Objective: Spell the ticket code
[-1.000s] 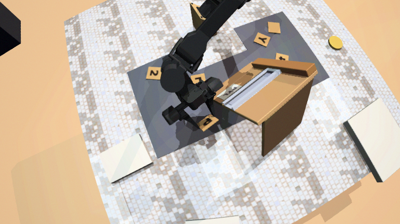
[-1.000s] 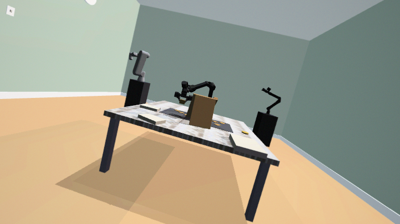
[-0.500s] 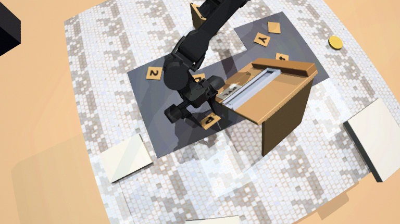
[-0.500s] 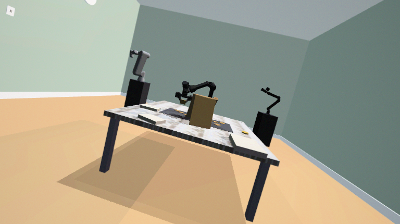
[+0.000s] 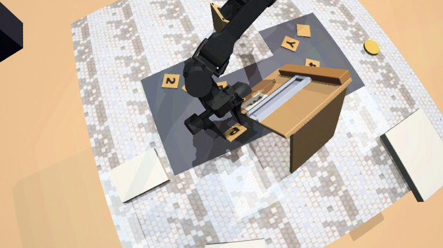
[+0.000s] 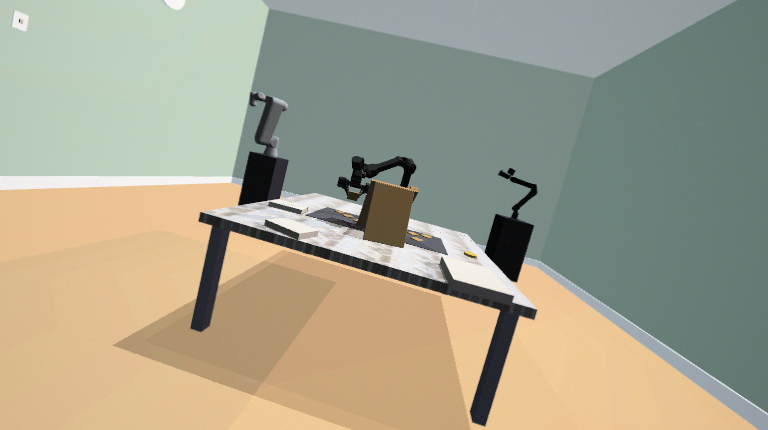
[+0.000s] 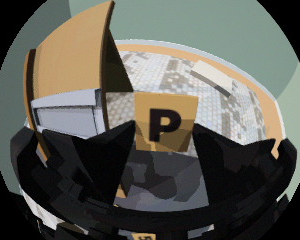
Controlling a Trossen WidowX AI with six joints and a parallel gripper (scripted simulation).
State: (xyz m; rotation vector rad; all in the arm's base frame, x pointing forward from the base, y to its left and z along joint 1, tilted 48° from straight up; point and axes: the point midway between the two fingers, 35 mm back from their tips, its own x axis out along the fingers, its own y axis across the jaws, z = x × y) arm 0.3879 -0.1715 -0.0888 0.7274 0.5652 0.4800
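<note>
My gripper tip is 11 cm to the right of the white ticket, 8 cm past it and 7 cm above it. The rest, counted from my gripper tip: L tile 20 cm behind, 16 cm below, 4 cm to the left; P tile right at my gripper tip; dark mat 21 cm behind, 17 cm to the left, 16 cm below.
</note>
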